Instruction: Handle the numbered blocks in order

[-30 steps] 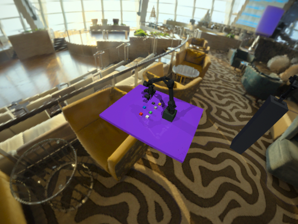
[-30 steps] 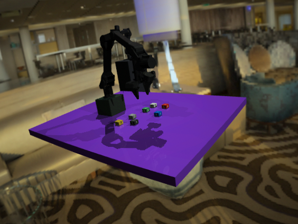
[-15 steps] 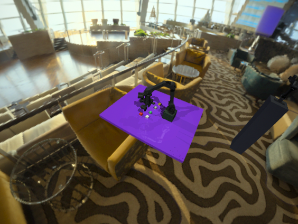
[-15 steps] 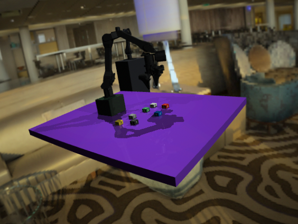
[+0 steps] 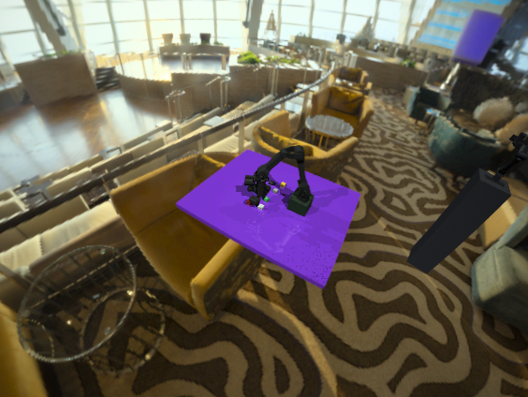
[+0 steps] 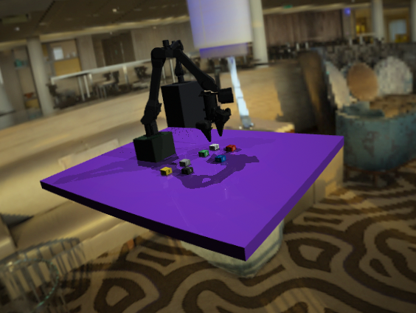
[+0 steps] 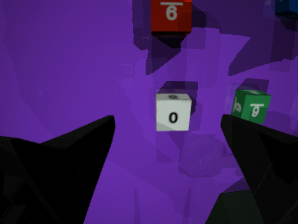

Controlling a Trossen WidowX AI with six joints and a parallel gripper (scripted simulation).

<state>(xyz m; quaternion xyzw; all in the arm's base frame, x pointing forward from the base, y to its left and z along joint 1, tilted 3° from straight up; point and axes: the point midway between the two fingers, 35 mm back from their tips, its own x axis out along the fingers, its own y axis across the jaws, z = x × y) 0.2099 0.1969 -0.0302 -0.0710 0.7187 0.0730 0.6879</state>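
The white block is 40 mm below my gripper tip, 10 mm to the right of it and 10 mm behind it. Round my gripper tip: green block: 90 mm to the right, 40 mm below, 20 mm ahead; then red block: 80 mm ahead, 40 mm below, 10 mm to the left; then blue block: 140 mm ahead, 110 mm to the right, 40 mm below.
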